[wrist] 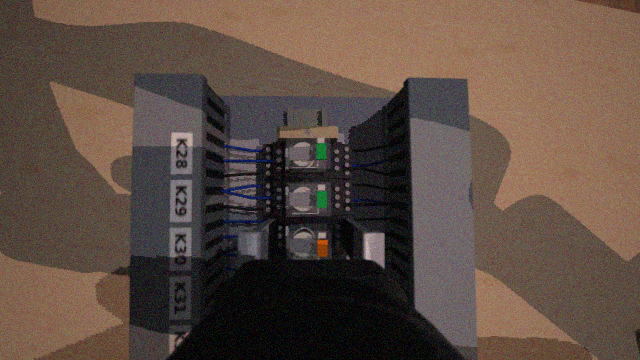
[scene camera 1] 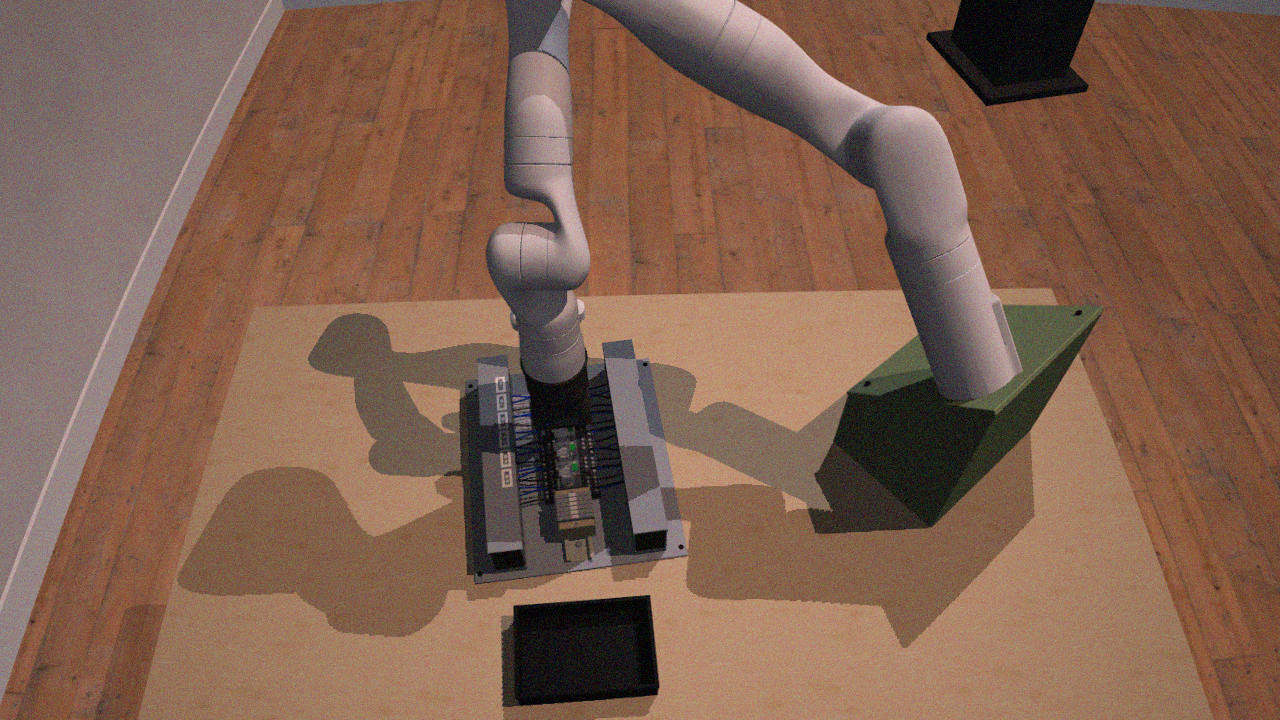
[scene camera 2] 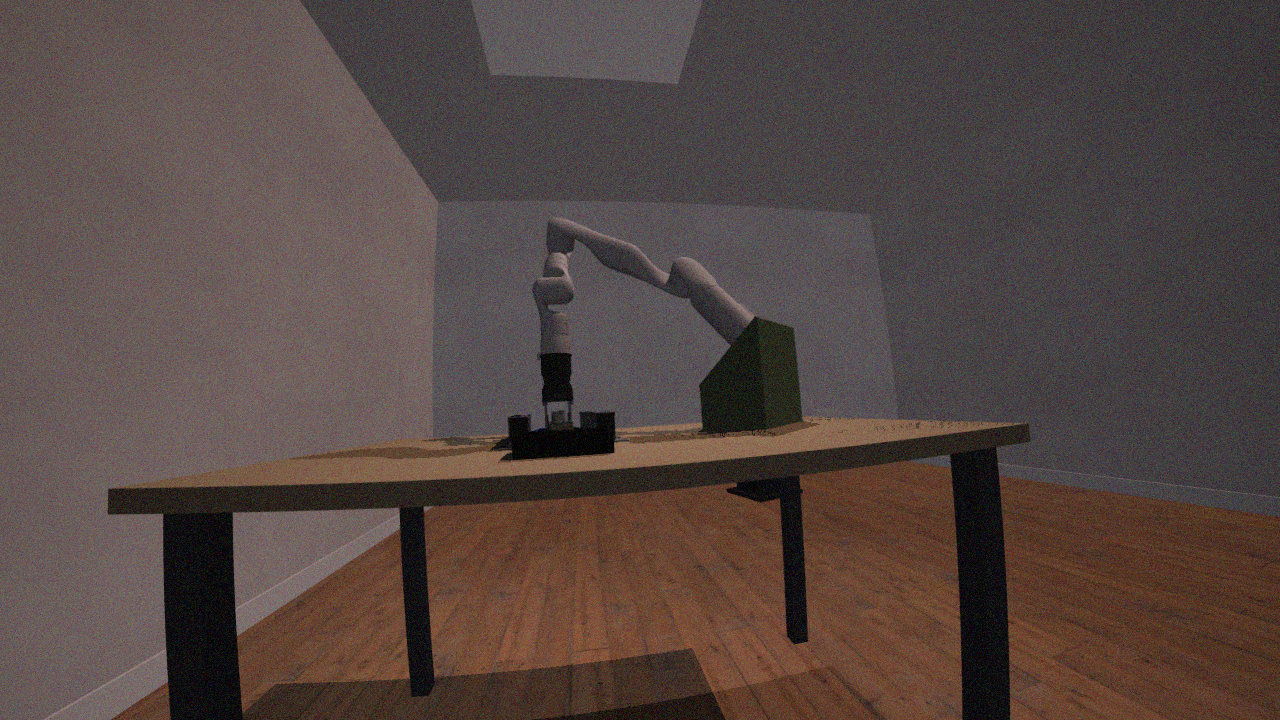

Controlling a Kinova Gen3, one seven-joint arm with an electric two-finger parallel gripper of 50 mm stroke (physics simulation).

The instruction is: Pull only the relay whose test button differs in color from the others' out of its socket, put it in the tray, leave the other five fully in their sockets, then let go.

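Seen in the pictures: gripper, between the fingertips: (wrist: 310, 232) (scene camera 1: 565, 426); arm's base, origin of its link: (scene camera 1: 976, 378) (scene camera 2: 749, 338).
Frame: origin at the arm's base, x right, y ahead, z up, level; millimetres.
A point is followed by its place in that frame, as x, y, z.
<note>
In the wrist view the relay with the orange test button (wrist: 322, 248) {197, 450, -156} sits in the row beside label K30 (wrist: 180, 248) {208, 536, -163}. Two relays with green buttons, one by K28 (wrist: 302, 154) {256, 454, -158} and one by K29 (wrist: 302, 199) {228, 458, -158}, sit in their sockets. The other relays are hidden under the gripper body. My gripper (wrist: 310, 232) {200, 456, -199} (scene camera 2: 558, 416) {200, 456, -199} is open, with one finger on either side of the orange-button relay and nothing held. How deep the fingertips reach beside it is hard to tell. The black tray (scene camera 1: 586, 695) {-162, 515, -205} (scene camera 2: 562, 443) {-162, 516, -205} stands in front of the panel and looks empty.
Tall grey wire ducts flank the relay row, left (scene camera 1: 501, 528) {52, 567, -163} (wrist: 150, 200) {240, 551, -163} and right (scene camera 1: 646, 501) {41, 386, -163} (wrist: 442, 200) {215, 367, -163}. Blue and black wires run from them to the sockets. A beige end block (wrist: 308, 132) {276, 448, -185} closes the row. The green arm base (scene camera 1: 913, 447) {-9, 58, -109} (scene camera 2: 751, 394) {-43, 43, -143} stands at the right.
</note>
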